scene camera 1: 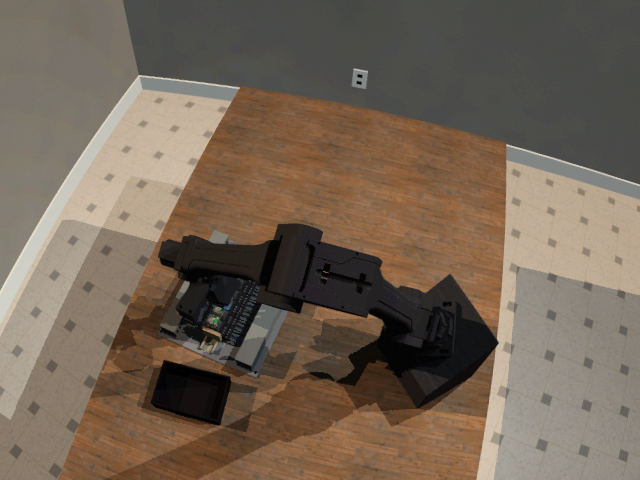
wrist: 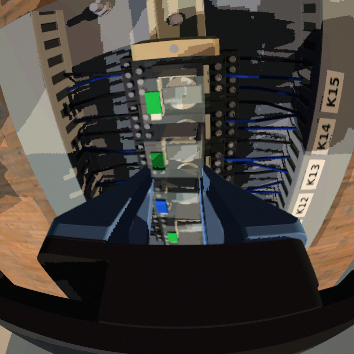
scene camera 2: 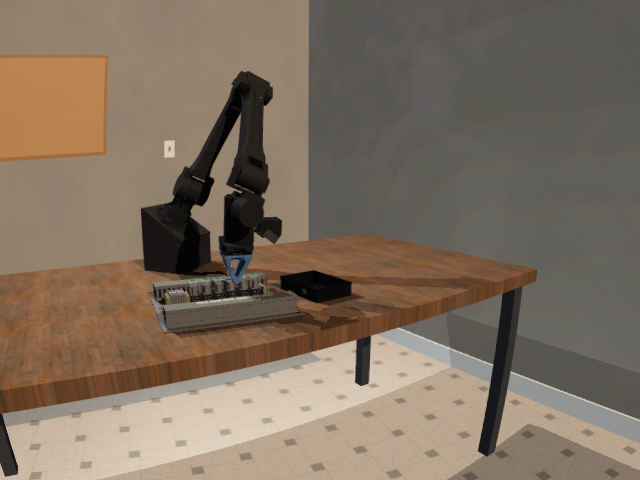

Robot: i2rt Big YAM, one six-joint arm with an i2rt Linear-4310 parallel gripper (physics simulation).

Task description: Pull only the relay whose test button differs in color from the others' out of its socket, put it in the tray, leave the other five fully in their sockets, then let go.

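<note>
A green-button relay (wrist: 176,149) is there for me to see, and so is a tan end bracket (wrist: 187,45). As for myself, I can see my gripper (scene camera 2: 235,281), and the wrist view gives me the gripper (wrist: 176,173) too.
</note>
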